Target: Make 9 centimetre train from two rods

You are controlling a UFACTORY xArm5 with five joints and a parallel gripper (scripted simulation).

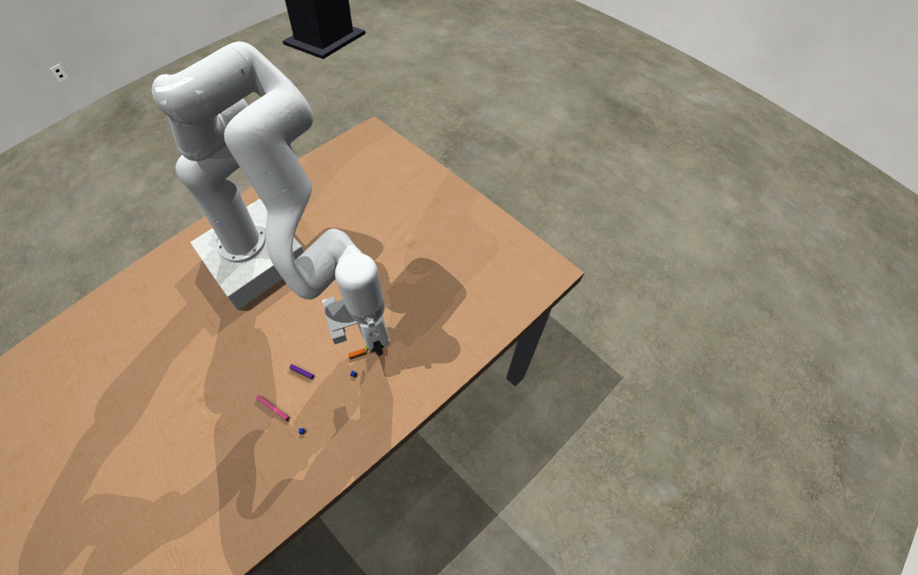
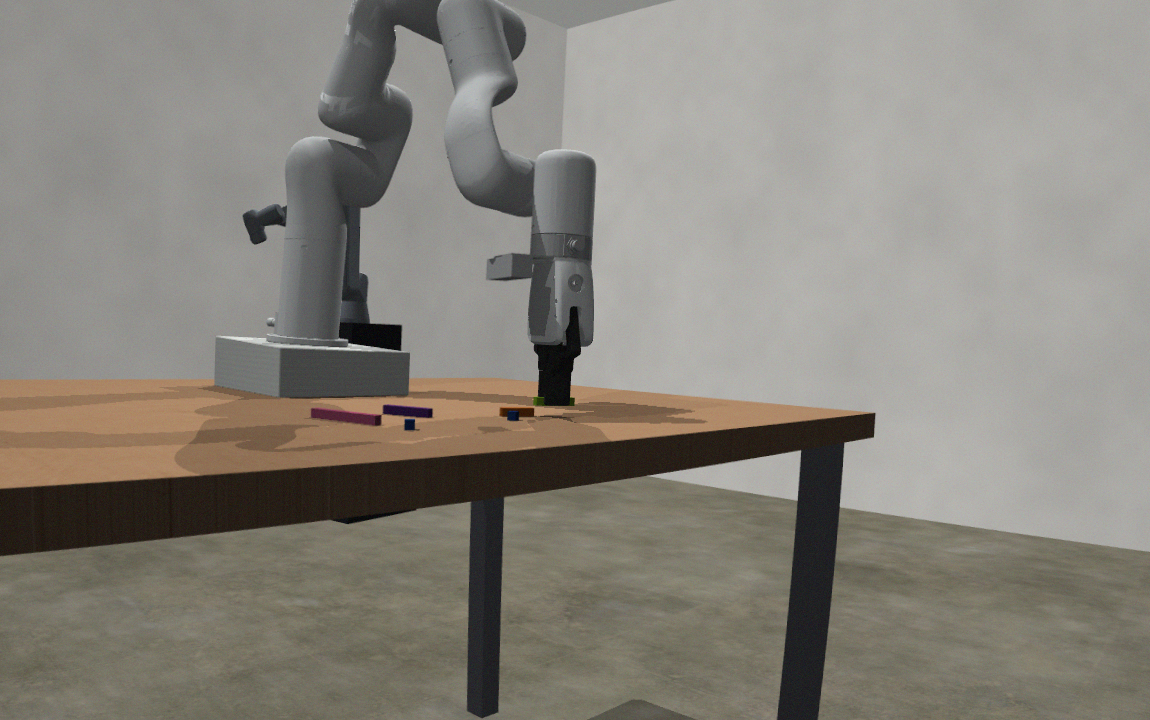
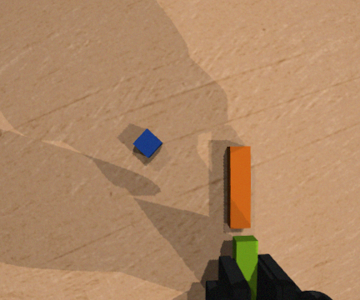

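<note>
Right now my hand is 3 cm past the orange rod, 4 cm to the left of it and 3 cm above it. From my hand the other things lie so: pink rod: 9 cm behind, 25 cm to the right, 3 cm below; then purple rod: 10 cm behind, 15 cm to the right, 3 cm below; then lime rod: 2 cm below.
</note>
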